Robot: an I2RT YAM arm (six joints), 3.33 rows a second.
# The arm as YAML. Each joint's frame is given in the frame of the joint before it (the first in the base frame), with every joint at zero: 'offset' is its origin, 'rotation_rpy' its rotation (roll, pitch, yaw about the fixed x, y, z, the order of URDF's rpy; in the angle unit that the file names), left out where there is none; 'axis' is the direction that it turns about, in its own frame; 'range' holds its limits. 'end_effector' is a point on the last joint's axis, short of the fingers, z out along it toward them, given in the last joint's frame.
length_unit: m
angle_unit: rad
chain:
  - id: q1
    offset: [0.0, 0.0, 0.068]
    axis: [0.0, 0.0, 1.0]
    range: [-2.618, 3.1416]
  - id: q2
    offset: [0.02, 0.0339, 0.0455]
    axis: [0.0, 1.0, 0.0]
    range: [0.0, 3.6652]
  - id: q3
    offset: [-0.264, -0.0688, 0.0]
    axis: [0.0, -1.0, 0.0]
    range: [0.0, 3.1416]
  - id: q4
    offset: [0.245, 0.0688, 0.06]
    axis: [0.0, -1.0, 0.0]
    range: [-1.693, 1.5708]
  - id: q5
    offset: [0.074, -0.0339, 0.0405]
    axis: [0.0, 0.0, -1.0]
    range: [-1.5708, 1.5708]
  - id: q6
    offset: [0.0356, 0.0, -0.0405]
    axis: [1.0, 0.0, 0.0]
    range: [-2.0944, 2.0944]
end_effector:
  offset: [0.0, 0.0, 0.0]
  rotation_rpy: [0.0, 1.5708, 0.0]
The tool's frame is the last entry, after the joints.
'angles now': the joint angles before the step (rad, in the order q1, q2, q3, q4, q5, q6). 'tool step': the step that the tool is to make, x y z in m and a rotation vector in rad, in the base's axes. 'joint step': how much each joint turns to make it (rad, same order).
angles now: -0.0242 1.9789 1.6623 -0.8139 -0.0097 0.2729
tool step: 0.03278 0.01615 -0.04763 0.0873 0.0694 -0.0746
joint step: 0.0343 0.1816 0.0942 0.0210 -0.0367 0.1344
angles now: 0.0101 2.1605 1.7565 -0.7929 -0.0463 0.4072
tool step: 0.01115 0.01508 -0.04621 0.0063 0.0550 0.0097
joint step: 0.0321 0.1095 0.0003 0.0554 0.0003 0.0237
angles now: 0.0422 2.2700 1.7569 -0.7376 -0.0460 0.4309
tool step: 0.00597 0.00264 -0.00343 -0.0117 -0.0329 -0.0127
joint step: 0.0065 0.0160 0.0084 0.0405 0.0188 0.0137
